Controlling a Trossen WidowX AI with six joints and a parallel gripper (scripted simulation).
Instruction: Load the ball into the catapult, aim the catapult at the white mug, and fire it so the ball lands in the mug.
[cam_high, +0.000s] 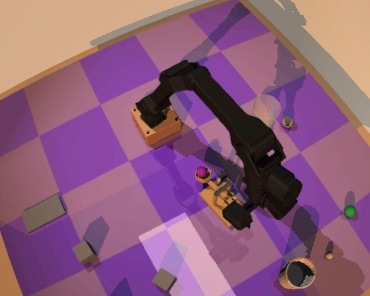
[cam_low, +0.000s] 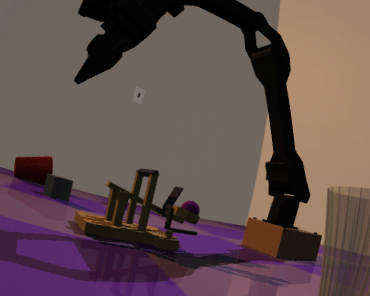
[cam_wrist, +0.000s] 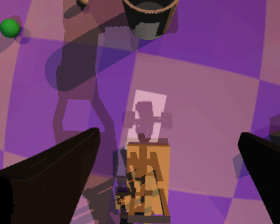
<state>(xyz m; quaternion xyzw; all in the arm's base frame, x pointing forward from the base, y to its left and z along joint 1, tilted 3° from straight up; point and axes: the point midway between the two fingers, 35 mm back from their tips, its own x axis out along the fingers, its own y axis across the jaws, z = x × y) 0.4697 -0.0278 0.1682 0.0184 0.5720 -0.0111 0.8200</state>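
Right now my gripper tip is 230 mm past the purple ball, 150 mm above it and 10 mm to the right of it. Round my gripper tip: white mug (190 mm ahead, 180 mm below); then pale ball (240 mm ahead, 200 mm below, 140 mm to the left); then catapult (160 mm below, 160 mm behind, 30 mm to the left).
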